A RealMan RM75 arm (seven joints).
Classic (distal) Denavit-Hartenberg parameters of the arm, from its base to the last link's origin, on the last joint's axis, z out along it. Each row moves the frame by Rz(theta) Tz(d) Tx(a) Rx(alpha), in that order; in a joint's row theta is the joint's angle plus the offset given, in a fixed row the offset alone. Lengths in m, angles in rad.
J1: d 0.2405; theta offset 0; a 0; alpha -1.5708
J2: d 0; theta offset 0; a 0; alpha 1.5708
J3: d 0.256; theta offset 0; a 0; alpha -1.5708
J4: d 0; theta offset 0; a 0; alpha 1.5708
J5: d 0.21; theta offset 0; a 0; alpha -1.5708
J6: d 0; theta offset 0; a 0; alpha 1.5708
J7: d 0.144; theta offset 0; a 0; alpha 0
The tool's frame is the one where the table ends.
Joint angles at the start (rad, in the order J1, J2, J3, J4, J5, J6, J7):
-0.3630, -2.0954, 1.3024, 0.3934, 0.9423, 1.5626, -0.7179
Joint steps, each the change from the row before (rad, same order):
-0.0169, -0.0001, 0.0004, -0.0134, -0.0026, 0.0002, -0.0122
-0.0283, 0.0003, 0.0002, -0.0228, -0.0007, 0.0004, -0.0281
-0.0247, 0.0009, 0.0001, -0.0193, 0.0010, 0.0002, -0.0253
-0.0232, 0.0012, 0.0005, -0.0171, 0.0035, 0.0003, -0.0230
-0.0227, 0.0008, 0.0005, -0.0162, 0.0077, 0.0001, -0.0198
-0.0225, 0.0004, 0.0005, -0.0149, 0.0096, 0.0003, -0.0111
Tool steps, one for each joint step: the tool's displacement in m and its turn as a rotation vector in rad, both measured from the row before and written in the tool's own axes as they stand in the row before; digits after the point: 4 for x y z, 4 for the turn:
0.0002, -0.0008, 0.0041, -0.0073, 0.0020, -0.0158
0.0001, -0.0011, 0.0066, -0.0144, 0.0001, -0.0338
0.0002, -0.0010, 0.0057, -0.0137, -0.0019, -0.0291
0.0002, -0.0008, 0.0053, -0.0154, -0.0040, -0.0254
-0.0001, -0.0003, 0.0054, -0.0180, -0.0072, -0.0218
-0.0001, 0.0000, 0.0055, -0.0198, -0.0082, -0.0123

